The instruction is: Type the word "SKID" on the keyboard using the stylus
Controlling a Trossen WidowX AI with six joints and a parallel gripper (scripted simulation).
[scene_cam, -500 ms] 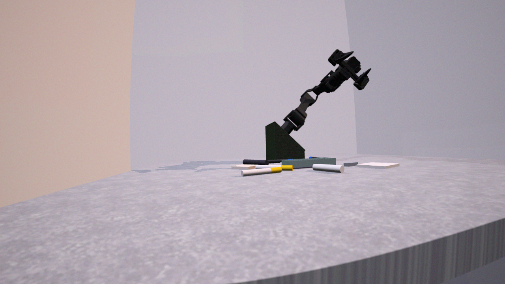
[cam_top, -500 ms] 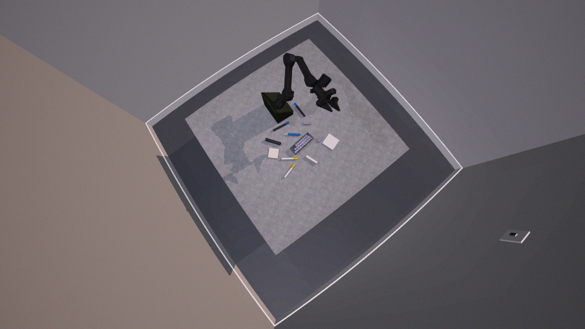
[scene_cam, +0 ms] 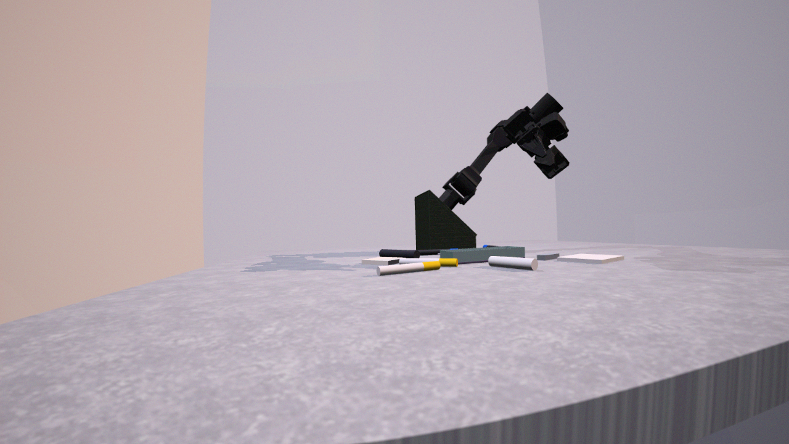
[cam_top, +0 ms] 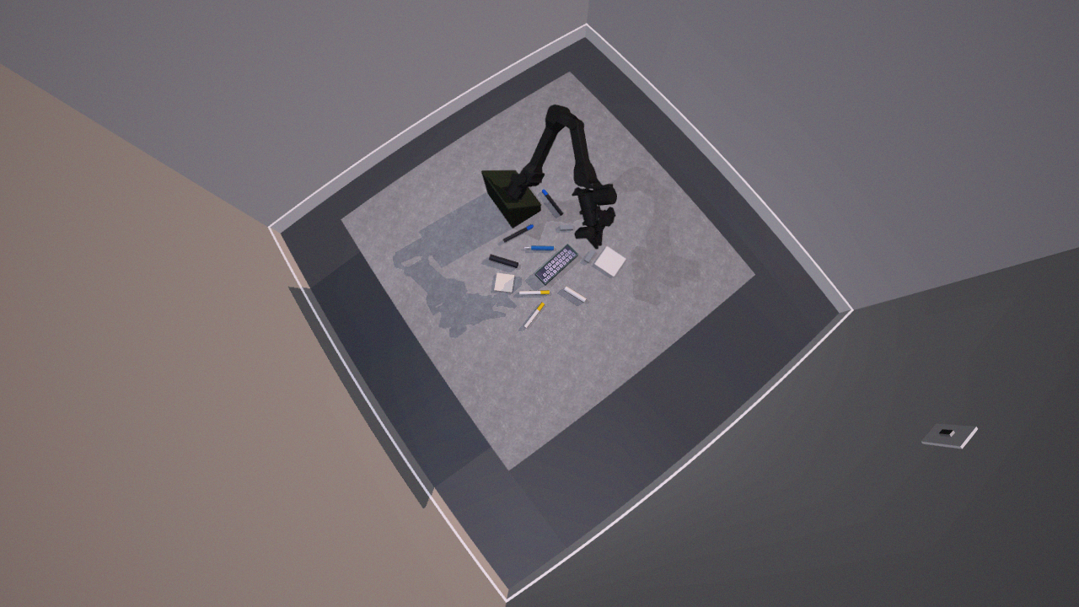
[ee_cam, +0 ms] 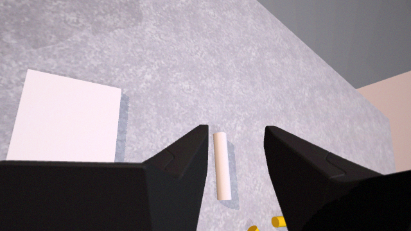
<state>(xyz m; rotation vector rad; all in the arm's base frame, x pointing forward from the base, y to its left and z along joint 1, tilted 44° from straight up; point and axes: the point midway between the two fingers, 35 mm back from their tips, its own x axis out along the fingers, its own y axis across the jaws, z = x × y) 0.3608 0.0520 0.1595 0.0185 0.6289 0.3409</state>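
Right now the blue stylus is 18 cm behind my gripper tip, 17 cm to the right of it and 20 cm below it. The rest, counted from my gripper tip: black cylinder 20 cm behind, 30 cm to the right, 20 cm below; then small white square 12 cm behind, 35 cm to the right, 21 cm below; then white cylinder 7 cm ahead, 13 cm to the right, 20 cm below.
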